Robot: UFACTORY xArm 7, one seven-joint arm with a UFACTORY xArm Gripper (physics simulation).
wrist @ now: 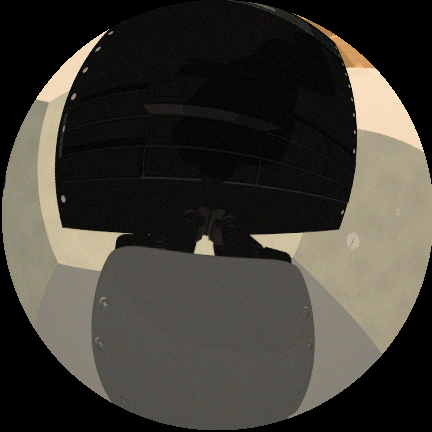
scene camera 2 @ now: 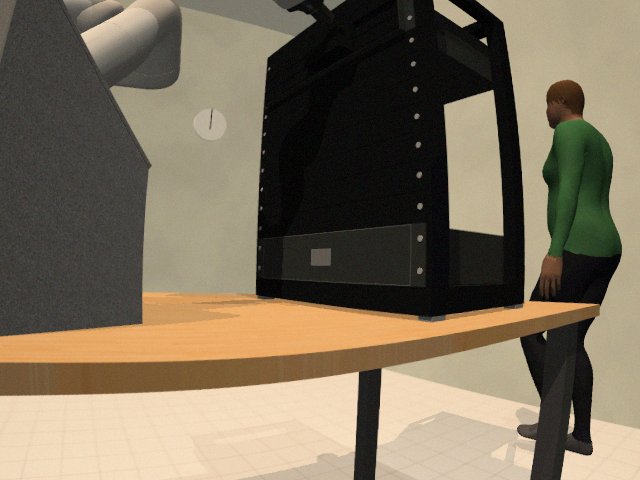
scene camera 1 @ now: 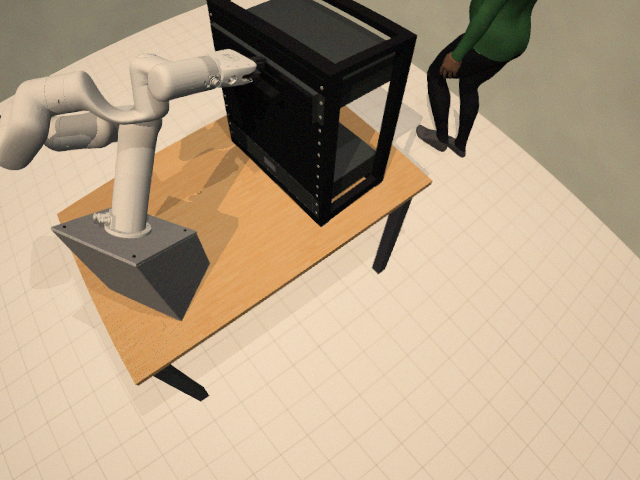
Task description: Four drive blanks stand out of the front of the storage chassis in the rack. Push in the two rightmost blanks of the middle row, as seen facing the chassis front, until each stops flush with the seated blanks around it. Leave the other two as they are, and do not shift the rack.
I see my gripper [scene camera 1: 262,62] and a black rack [scene camera 2: 353,211].
The black rack shows as well in the wrist view [wrist: 270,110] and in scene camera 1 [scene camera 1: 287,122]. My gripper is seen too in the wrist view [wrist: 208,189].
